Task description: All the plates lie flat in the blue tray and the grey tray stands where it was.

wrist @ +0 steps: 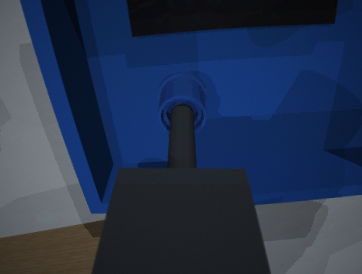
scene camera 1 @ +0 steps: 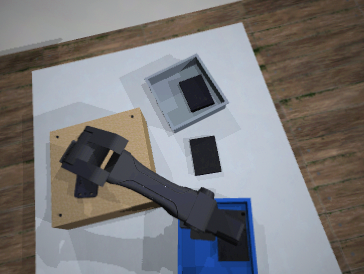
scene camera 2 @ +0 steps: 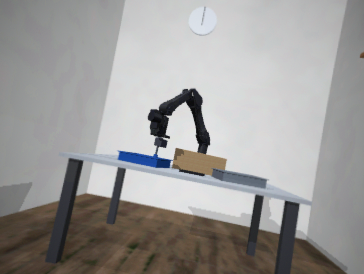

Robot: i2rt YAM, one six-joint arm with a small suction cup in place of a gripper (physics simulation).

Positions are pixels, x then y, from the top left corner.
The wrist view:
suction cup: 182, 84
blue tray: 276, 105
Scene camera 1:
blue tray: 188, 248
grey tray: 164, 85
